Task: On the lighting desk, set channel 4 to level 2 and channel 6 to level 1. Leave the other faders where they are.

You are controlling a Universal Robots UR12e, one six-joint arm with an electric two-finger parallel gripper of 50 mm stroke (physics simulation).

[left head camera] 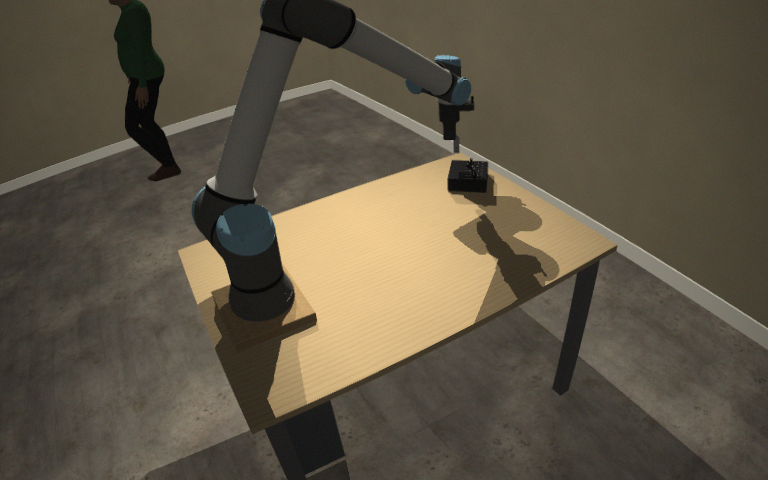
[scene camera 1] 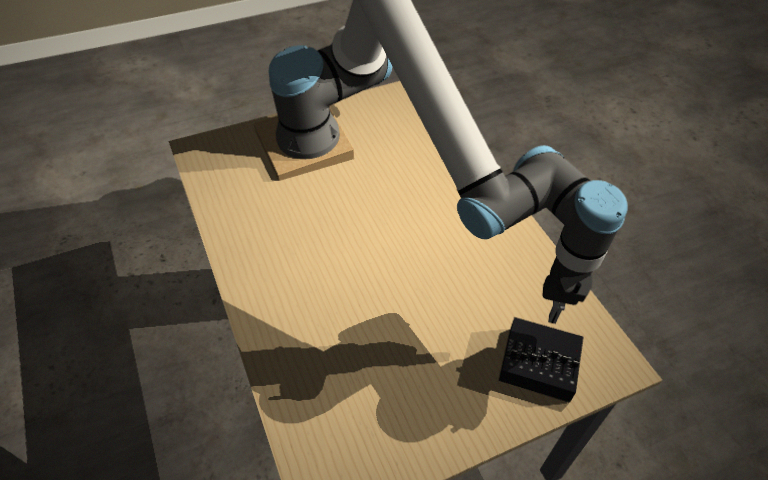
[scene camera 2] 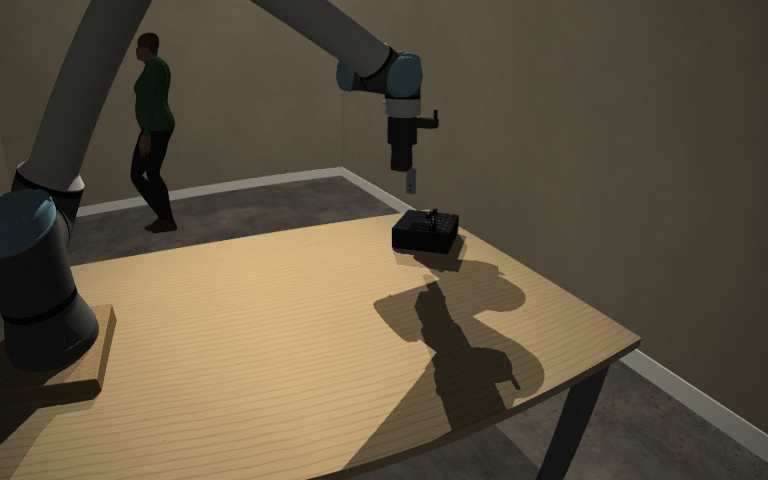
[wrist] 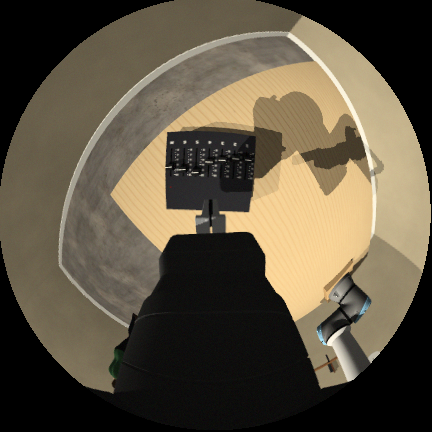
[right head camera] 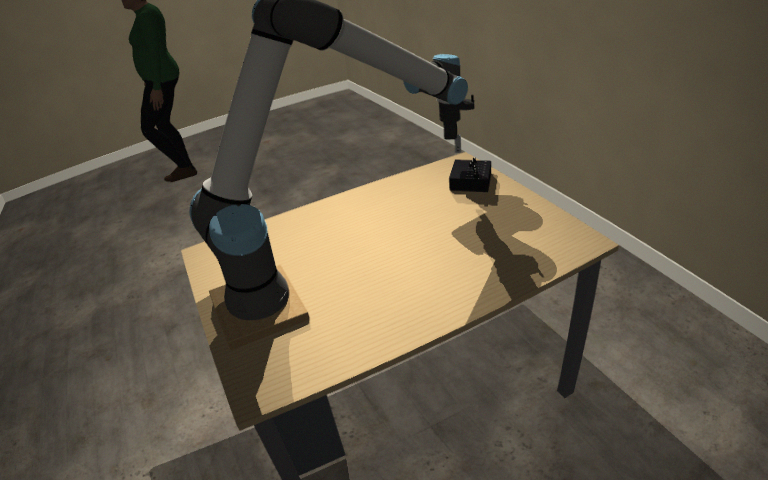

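Where they show: gripper, fingertip midpoint: point(left head camera: 456, 152) point(scene camera 1: 552, 319) point(scene camera 2: 410, 193) point(wrist: 210, 207) point(right head camera: 458, 151); arm's base, link origin: point(left head camera: 262, 297) point(scene camera 1: 308, 136) point(scene camera 2: 55, 339) point(wrist: 338, 285) point(right head camera: 257, 296).
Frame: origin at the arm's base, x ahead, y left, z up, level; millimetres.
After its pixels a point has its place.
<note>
The black lighting desk point(left head camera: 459, 183) @[z -1, x 841, y 188 mm] point(right head camera: 463, 182) @[z 2, x 848, y 181 mm] point(scene camera 1: 546, 332) @[z 18, x 875, y 263 mm] point(scene camera 2: 416, 240) @[z -7, x 855, y 174 mm] point(wrist: 192, 194) @[z 18, x 903, y 277 mm] lies flat near a table corner. In the wrist view its digits appear upside down, with seven faders in a row. The channel 4 fader knob point(wrist: 209, 161) @[z 32, x 927, y 216 mm] is mid-row, around the middle of its slot. The channel 6 fader knob point(wrist: 182, 169) @[z 31, x 947, y 259 mm] is second from the left, nearer the slot end away from the digits. The level marks are too small to read. My gripper point(left head camera: 456, 150) @[z 91, x 880, y 255 mm] point(right head camera: 458, 149) @[z 91, x 880, y 255 mm] point(scene camera 1: 553, 321) @[z 91, x 880, y 255 mm] point(scene camera 2: 410, 192) @[z 91, x 880, y 255 mm] point(wrist: 210, 207) @[z 91, x 880, y 255 mm] is shut and empty, pointing down above the desk's blank side, apart from the knobs.
The desk stands on the wooden table point(left head camera: 362, 254) @[z -37, x 355, y 58 mm] point(right head camera: 362, 254) @[z -37, x 363, y 52 mm] point(scene camera 1: 339, 237) @[z -37, x 375, y -53 mm] point(scene camera 2: 254, 316) @[z -37, x 417, y 22 mm]. The arm's shadow crosses the table and part of the desk. A person in a green top point(left head camera: 135, 45) point(right head camera: 152, 45) point(scene camera 2: 154, 93) stands beyond the table. Walls stand behind it.
</note>
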